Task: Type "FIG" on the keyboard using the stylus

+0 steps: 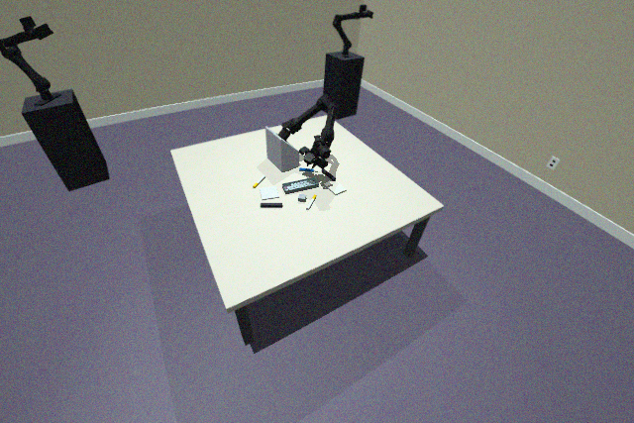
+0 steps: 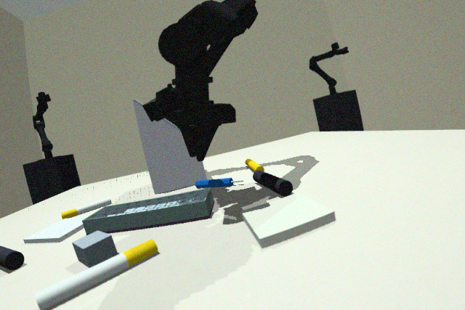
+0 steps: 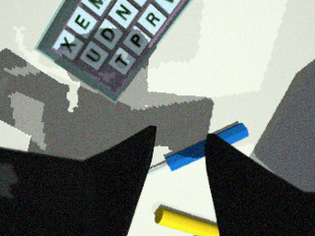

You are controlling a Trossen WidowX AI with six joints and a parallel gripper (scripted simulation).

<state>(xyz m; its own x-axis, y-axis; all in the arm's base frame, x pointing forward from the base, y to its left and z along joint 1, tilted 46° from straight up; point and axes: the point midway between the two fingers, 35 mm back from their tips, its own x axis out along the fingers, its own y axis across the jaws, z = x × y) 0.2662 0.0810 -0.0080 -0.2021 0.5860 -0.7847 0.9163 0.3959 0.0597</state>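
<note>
The blue stylus is 7 cm below my gripper tip, 5 cm to the left of it and 5 cm behind it. Also, from my gripper tip: F key: 12 cm to the right, 6 cm below, 3 cm ahead; then grey cube: 15 cm to the right, 15 cm ahead, 6 cm below.
</note>
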